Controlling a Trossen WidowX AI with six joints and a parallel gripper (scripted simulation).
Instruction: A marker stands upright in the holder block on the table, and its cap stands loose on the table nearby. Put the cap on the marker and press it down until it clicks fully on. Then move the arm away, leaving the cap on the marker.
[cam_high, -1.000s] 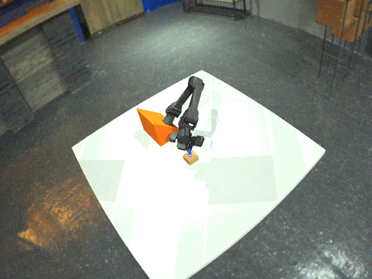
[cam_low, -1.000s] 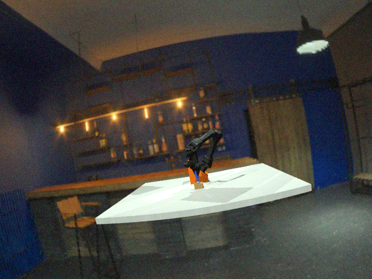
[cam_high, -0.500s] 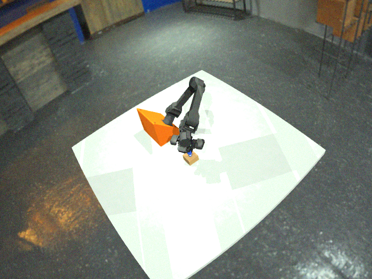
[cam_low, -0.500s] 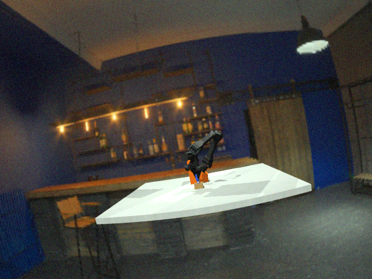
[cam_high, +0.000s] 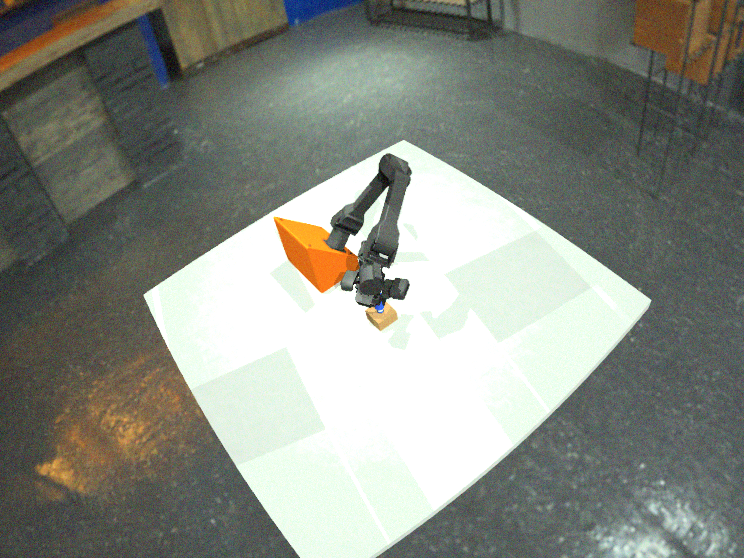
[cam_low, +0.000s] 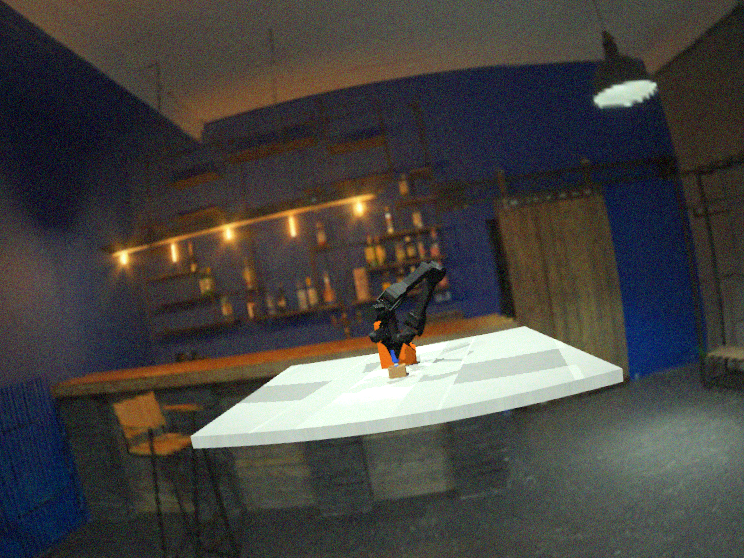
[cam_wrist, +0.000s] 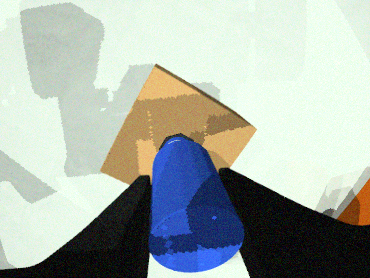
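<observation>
Now: the blue cap 1 cm above my gripper tip.
</observation>
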